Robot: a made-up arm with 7 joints.
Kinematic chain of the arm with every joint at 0, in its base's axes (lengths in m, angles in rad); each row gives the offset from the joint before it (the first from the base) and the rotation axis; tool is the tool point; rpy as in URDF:
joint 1: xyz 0 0.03 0.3 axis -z
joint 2: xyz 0 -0.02 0.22 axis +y
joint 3: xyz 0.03 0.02 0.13 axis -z
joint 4: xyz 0 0 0.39 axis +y
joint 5: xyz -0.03 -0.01 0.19 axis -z
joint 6: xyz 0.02 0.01 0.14 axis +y
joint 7: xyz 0.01 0 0.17 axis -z
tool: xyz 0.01 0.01 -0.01 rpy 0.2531 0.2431 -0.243
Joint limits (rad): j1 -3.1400..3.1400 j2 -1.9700..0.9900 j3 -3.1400..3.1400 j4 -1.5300..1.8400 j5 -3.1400..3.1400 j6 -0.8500..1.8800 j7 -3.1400..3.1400
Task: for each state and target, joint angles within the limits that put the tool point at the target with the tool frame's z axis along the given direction. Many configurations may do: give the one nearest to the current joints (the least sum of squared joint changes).
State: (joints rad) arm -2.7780 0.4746 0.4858 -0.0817 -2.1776 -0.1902 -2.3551
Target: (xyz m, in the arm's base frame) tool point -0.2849 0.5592 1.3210 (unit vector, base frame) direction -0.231 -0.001 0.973
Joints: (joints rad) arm -1.9851 0.7112 0.1732 -0.0202 -2.4224 0.3806 -2.1131
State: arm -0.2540 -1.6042 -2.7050 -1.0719 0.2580 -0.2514 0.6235
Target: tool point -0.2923 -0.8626 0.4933 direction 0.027 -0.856 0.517
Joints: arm -0.9372 -1.8531 -2.1381 -0.7937 0.2918 -0.1037 0.5685
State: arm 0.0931 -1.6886 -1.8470 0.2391 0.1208 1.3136 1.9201
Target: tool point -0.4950 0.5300 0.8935 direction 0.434 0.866 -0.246
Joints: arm 0.4952 -1.0803 -1.8389 0.2205 0.1329 1.7754 2.3674
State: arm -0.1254 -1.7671 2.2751 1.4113 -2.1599 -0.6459 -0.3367
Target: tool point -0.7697 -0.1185 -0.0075 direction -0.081 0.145 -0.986
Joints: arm -0.1891 -1.9385 2.7487 0.5758 -1.7854 -0.7886 0.0974
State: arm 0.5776 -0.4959 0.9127 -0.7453 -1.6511 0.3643 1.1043
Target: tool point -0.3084 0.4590 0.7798 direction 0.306 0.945 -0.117
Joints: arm 0.2324 -0.5443 0.6800 -1.4440 -2.2342 1.0614 0.9763
